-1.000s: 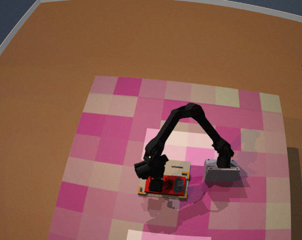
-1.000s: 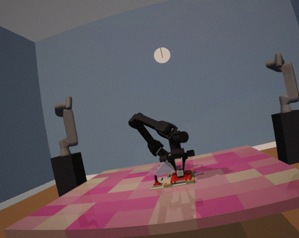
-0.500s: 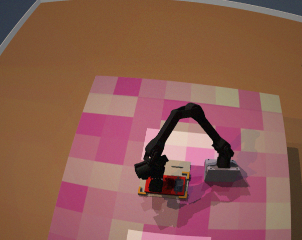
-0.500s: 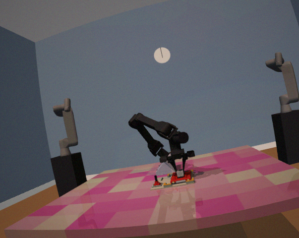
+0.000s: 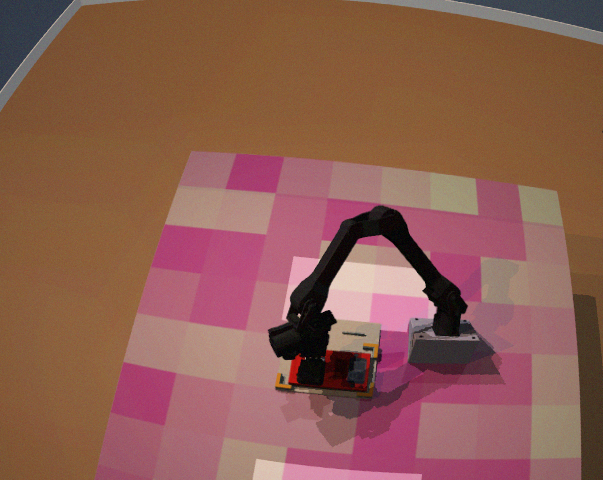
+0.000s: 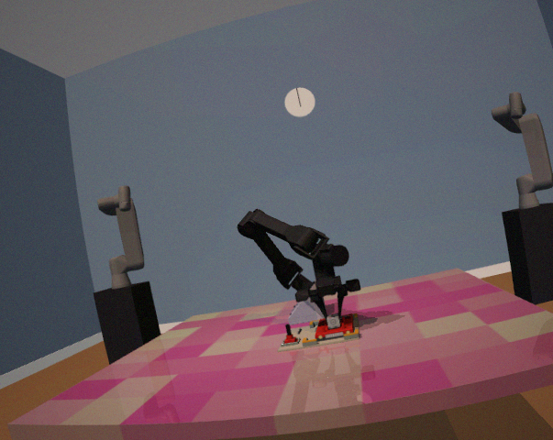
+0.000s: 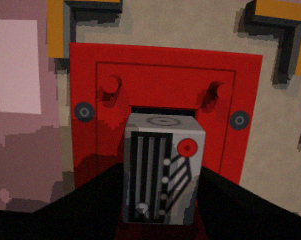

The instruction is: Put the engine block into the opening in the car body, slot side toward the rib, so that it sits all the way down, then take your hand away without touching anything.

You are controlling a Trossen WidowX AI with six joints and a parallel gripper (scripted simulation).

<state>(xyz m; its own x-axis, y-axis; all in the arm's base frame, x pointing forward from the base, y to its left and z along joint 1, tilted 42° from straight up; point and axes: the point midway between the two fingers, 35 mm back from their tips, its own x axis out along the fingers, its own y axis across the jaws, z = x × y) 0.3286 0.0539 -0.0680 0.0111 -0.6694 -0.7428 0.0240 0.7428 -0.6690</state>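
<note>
Right now my gripper tip is 1 cm above the grey engine block.
</note>
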